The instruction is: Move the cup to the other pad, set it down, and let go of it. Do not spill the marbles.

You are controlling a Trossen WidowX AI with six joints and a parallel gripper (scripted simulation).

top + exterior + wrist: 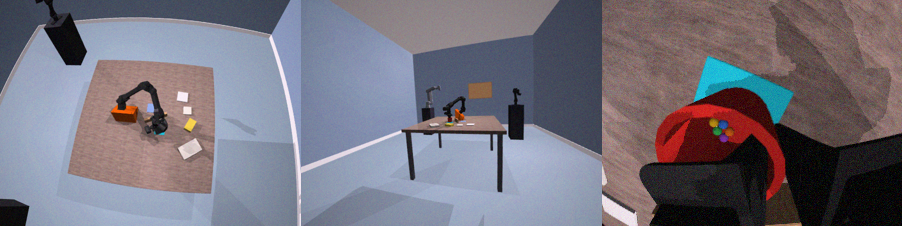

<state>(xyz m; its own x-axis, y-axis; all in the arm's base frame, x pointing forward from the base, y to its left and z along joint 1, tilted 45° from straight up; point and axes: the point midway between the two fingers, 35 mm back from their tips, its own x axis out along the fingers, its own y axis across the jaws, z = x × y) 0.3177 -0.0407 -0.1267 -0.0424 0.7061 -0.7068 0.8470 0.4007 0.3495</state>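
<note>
My gripper tip is 30 mm short of the red cup and 20 mm to the right of it. From my gripper tip the other things lie so: cyan pad 30 mm ahead, 20 mm to the left, 50 mm below; light blue pad 70 mm behind, 220 mm to the left, 50 mm below; wooden strip 20 mm behind, 120 mm to the left, 20 mm below.
</note>
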